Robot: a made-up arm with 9 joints. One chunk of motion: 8 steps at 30 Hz.
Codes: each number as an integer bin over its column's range. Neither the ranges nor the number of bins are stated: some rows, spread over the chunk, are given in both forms.
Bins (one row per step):
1: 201 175 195 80 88 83 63 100 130
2: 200 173 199 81 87 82 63 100 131
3: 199 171 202 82 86 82 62 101 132
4: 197 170 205 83 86 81 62 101 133
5: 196 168 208 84 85 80 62 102 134
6: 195 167 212 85 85 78 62 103 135
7: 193 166 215 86 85 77 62 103 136
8: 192 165 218 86 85 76 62 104 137
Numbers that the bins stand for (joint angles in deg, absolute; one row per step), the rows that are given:
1: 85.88 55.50 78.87 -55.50 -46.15 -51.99 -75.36 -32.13 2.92
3: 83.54 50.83 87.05 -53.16 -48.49 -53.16 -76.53 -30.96 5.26
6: 78.87 46.15 98.73 -49.66 -49.66 -57.84 -76.53 -28.63 8.76
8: 75.36 43.81 105.74 -48.49 -49.66 -60.17 -76.53 -27.46 11.10
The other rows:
2: 84.71 53.16 83.54 -54.33 -47.32 -53.16 -75.36 -32.13 4.09
4: 81.20 49.66 90.55 -51.99 -48.49 -54.33 -76.53 -30.96 6.43
5: 80.03 47.32 94.06 -50.83 -49.66 -55.50 -76.53 -29.79 7.59
7: 76.53 44.98 102.23 -48.49 -49.66 -59.00 -76.53 -28.63 9.93

